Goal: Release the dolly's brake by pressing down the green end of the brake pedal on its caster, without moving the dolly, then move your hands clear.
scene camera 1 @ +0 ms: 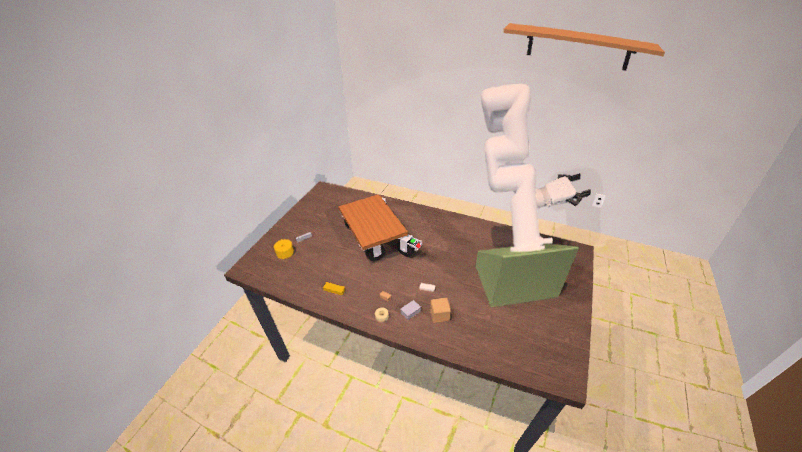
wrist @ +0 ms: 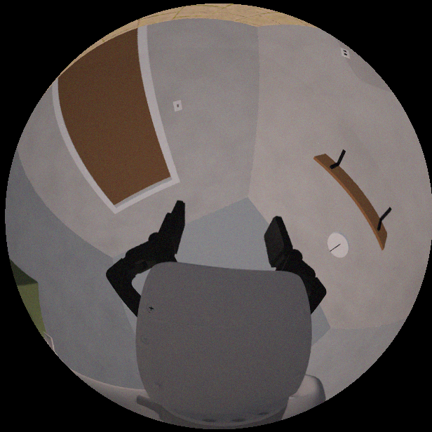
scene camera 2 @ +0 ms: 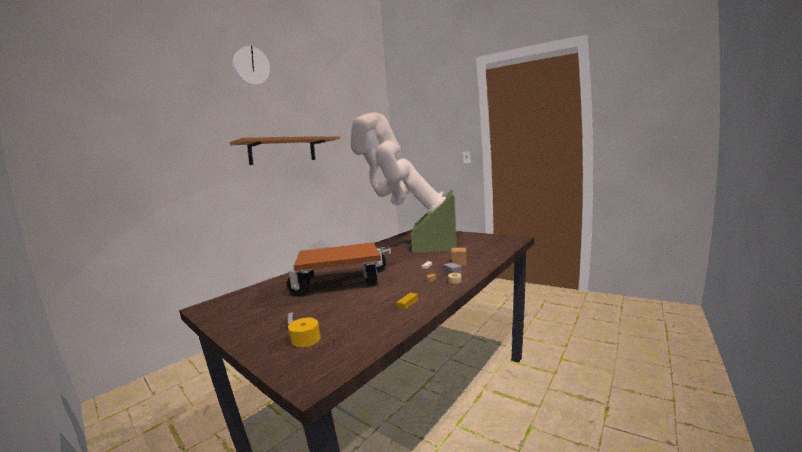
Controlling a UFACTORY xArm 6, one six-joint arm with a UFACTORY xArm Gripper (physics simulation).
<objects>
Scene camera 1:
my gripper: 585, 183
dolly: 372, 222
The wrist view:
my gripper: 228, 219
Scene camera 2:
dolly: 373, 260
yellow cylinder: 303, 332
</objects>
